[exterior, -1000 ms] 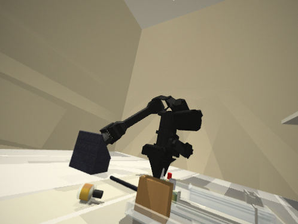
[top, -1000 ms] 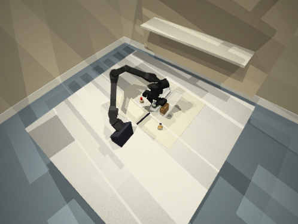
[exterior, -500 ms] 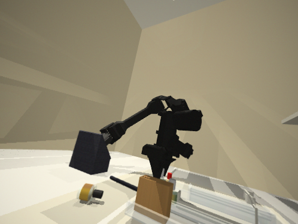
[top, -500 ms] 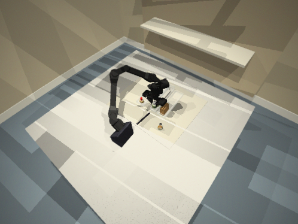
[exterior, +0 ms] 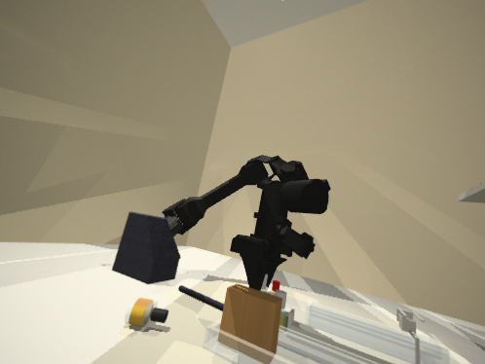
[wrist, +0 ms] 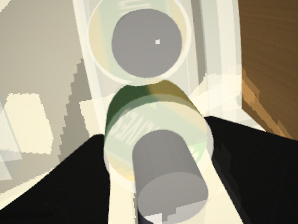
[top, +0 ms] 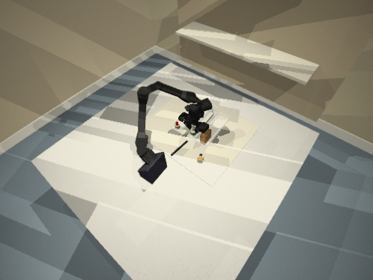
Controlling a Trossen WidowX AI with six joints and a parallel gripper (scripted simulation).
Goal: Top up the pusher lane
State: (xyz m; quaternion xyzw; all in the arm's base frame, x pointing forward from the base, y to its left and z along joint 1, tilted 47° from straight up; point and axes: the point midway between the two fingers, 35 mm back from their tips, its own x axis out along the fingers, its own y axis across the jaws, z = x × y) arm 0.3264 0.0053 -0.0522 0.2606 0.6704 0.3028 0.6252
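Now: gripper tip 80 mm to the left of the brown block, 20 mm short of it and 10 mm above it. Also, from my gripper tip: black rod 130 mm behind, 40 mm below, 10 mm to the left.
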